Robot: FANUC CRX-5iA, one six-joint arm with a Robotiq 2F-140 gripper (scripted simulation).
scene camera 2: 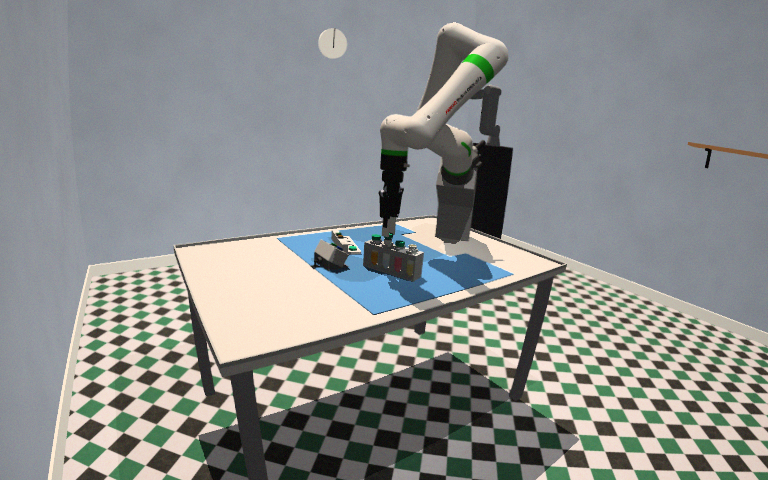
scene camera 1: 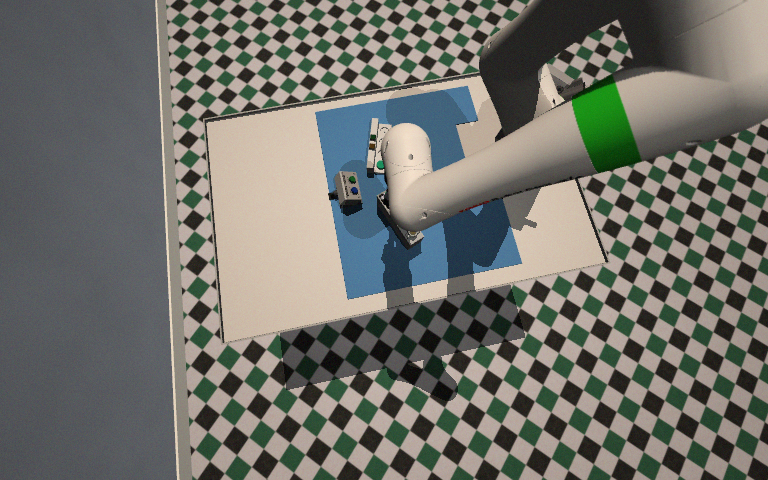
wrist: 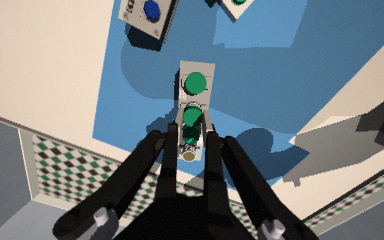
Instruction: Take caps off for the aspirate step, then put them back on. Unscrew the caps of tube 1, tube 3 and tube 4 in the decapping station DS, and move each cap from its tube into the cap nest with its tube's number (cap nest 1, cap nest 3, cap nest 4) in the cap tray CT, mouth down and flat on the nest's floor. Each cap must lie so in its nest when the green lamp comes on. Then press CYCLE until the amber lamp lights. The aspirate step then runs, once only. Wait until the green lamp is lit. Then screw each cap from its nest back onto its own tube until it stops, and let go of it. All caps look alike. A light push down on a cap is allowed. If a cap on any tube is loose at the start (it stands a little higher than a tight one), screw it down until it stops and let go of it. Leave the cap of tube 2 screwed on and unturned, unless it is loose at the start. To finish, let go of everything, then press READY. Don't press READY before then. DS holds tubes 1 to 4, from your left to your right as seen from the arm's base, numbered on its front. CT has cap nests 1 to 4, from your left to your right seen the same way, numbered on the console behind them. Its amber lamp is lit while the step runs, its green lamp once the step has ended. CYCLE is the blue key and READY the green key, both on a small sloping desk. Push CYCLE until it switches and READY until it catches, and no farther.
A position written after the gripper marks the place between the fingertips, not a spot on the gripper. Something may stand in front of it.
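Scene camera 2: the gripper (scene camera 2: 388,235), a sloping key desk (scene camera 2: 325,253). Scene camera 1: the sloping key desk (scene camera 1: 346,198). Wrist view: the gripper (wrist: 193,116).
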